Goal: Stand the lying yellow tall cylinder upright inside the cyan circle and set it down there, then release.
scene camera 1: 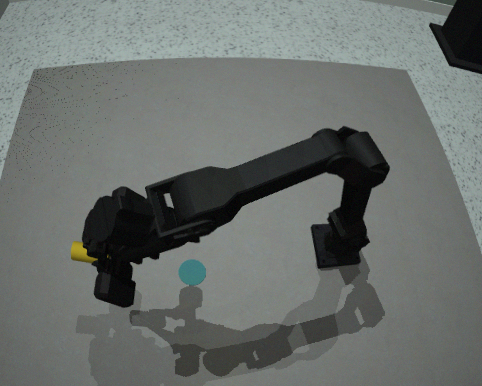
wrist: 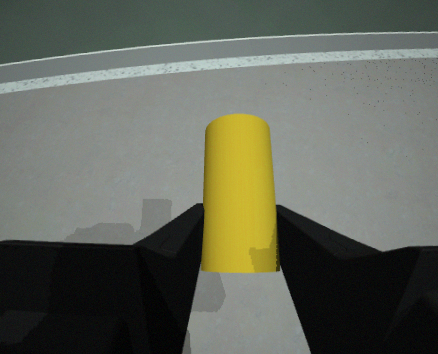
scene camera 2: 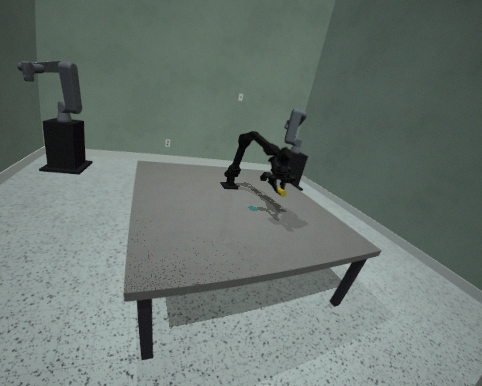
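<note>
The yellow cylinder is held above the table, lying over far from upright, with its free end pointing away from the arm. My gripper is shut on it, one finger on each side, near its rear half in the wrist view. The cyan circle lies flat on the table, to the right of the gripper in scene camera 1, between it and the arm's base. The circle does not show in the wrist view. In scene camera 1 the gripper hides part of the cylinder.
The grey table carries the arm's base. Shadows of the arm and cylinder fall on the table. Two other robot arms on black pedestals stand on the floor beyond the table.
</note>
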